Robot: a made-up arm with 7 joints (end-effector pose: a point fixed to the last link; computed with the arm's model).
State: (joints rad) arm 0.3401 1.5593 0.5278 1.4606 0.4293 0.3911 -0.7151
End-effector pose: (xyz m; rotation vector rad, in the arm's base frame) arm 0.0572 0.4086 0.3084 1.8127 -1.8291 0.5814
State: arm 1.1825 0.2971 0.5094 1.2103 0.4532 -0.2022 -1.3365
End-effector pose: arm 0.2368 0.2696 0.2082 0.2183 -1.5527 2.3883
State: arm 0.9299 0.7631 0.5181 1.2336 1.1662 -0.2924 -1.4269
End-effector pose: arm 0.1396 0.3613 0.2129 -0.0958 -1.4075 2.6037
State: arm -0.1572 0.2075 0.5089 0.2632 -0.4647 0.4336 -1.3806
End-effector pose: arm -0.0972 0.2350 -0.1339 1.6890 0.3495 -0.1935
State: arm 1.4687 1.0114 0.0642 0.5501 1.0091 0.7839 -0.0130
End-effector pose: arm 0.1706 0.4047 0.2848 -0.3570 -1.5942 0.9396
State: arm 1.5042 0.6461 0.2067 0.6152 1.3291 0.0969 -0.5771
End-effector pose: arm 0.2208 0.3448 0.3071 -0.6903 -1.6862 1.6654
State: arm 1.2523 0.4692 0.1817 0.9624 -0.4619 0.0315 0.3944
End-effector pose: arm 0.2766 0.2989 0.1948 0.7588 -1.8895 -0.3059
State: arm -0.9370 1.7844 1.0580 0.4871 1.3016 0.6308 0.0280
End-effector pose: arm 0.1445 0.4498 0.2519 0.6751 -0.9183 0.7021
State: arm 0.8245 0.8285 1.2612 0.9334 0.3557 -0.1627 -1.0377
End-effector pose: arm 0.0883 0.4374 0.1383 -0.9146 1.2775 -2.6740
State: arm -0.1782 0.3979 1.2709 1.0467 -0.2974 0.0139 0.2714
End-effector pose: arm -0.0456 0.3389 -0.0580 0.9077 -0.8527 0.5052
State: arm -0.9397 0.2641 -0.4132 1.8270 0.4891 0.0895 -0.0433
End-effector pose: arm -0.1344 0.1120 0.0041 -0.5091 -0.6084 0.1024
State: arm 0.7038 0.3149 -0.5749 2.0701 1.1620 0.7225 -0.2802
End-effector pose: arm 0.1219 0.1059 0.1267 -0.8713 -1.3780 -0.5615
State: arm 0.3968 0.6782 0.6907 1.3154 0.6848 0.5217 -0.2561
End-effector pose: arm 0.1377 0.3466 0.1013 0.3300 -1.5200 0.9722
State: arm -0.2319 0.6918 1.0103 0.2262 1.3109 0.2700 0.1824
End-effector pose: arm -0.0279 0.4121 -0.0231 0.1457 -0.9296 1.9304
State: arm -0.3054 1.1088 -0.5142 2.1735 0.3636 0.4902 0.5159
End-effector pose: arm -0.0049 0.2627 0.0564 -0.5150 -0.5478 -1.1696
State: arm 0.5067 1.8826 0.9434 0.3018 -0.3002 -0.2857 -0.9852
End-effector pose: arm -0.1068 0.4890 0.3523 -2.5246 1.0234 -1.1346
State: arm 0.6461 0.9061 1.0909 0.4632 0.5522 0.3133 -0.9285
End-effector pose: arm 0.1042 0.4490 0.0867 0.6642 -0.6255 2.1275
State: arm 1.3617 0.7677 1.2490 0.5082 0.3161 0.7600 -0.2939
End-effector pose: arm 0.2021 0.4109 0.1929 -0.5786 -1.2913 1.6373
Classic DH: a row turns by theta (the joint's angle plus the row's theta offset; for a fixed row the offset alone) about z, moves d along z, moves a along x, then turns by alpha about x. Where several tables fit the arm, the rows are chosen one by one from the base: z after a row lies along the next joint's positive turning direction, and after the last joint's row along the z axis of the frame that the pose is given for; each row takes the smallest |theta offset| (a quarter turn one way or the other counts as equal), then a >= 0, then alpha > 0; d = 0 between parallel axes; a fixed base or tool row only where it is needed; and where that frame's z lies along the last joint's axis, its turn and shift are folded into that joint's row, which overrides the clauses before.
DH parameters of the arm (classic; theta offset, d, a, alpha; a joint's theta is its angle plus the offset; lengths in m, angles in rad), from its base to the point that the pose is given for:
base (fixed): 0 0.21 -0.03 1.5708
joint 1: 1.5708 -0.13 0.02 1.5708
joint 2: 1.5708 0 0.01 1.5708
joint 3: 1.5708 -0.26 0 1.5708
joint 4: 0 -0.04 0.02 -1.5708
joint 5: 0 -0.1 -0.03 -1.5708
joint 6: 1.5708 -0.04 0.01 -1.5708
joint 7: 1.5708 0 0.01 -1.5708
tool (fixed): 1.5708 -0.02 0 0

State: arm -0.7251 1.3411 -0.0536 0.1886 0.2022 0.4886 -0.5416
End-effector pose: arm -0.0809 0.5053 0.1413 1.8465 0.7607 -0.3894
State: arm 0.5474 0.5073 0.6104 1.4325 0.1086 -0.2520 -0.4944
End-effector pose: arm 0.1609 0.3195 0.1038 1.0604 -2.2351 0.9750
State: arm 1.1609 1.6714 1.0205 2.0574 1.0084 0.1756 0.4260
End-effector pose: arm -0.0867 0.2816 0.3017 -1.1883 2.3348 0.9112
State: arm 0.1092 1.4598 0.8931 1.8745 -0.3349 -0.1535 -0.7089
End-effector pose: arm 0.0286 0.3749 0.3113 -1.9002 1.9047 0.2810
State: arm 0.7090 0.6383 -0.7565 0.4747 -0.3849 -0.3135 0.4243
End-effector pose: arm 0.1879 0.3254 -0.0085 0.3911 -0.6987 -1.3228
